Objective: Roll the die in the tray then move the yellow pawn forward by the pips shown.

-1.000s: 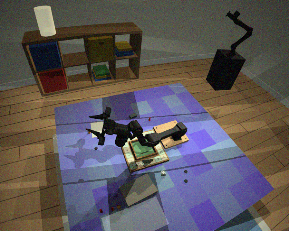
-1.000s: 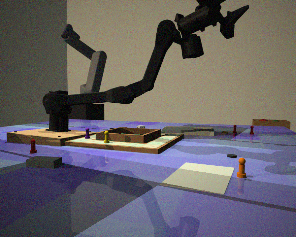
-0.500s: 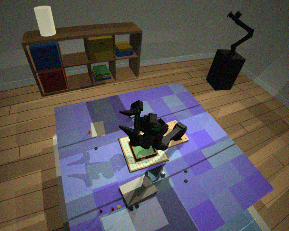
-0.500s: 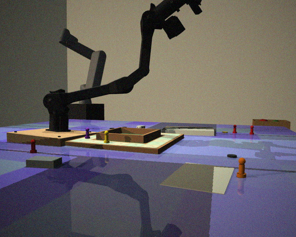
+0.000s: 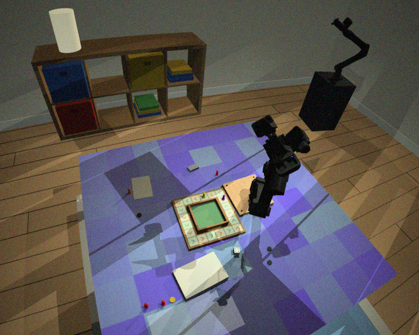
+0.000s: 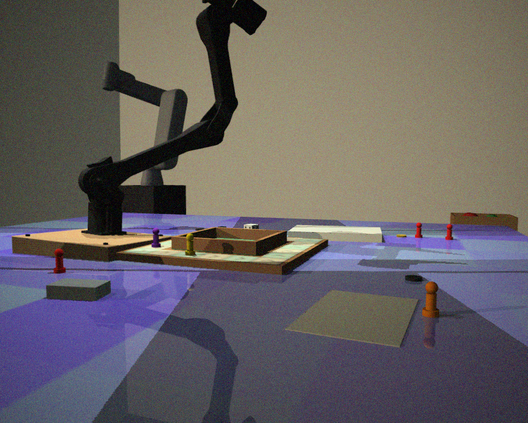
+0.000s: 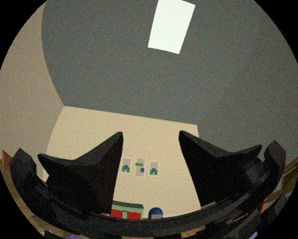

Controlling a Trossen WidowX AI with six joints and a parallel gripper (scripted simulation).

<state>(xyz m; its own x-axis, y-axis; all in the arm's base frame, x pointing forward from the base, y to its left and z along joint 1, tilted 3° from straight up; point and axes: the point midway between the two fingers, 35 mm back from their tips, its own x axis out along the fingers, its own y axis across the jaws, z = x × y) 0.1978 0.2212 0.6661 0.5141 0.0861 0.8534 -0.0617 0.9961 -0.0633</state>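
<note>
Now: the white die 40 mm behind my gripper tip and 690 mm below it. Also, from my gripper tip: white slab 140 mm ahead, 70 mm to the left, 690 mm below; then green-floored tray 40 mm ahead, 210 mm to the right, 690 mm below; then purple pawn 60 mm behind, 290 mm to the right, 670 mm below.
</note>
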